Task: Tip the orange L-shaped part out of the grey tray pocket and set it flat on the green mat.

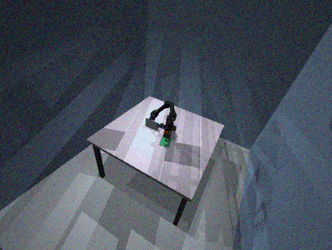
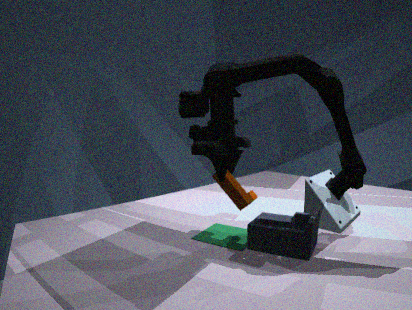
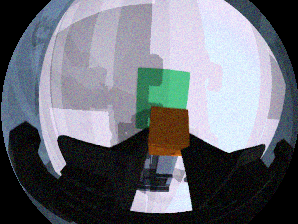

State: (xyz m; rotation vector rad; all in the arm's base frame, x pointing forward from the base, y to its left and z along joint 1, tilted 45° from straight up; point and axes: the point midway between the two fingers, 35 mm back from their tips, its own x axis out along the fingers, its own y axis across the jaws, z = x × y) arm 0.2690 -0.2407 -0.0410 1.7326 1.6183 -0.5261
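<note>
Now: gripper tip 17 cm above the green mat. Also, from my gripper tip: orange L-shaped part 2 cm behind, 3 cm to the left, 3 cm below.
</note>
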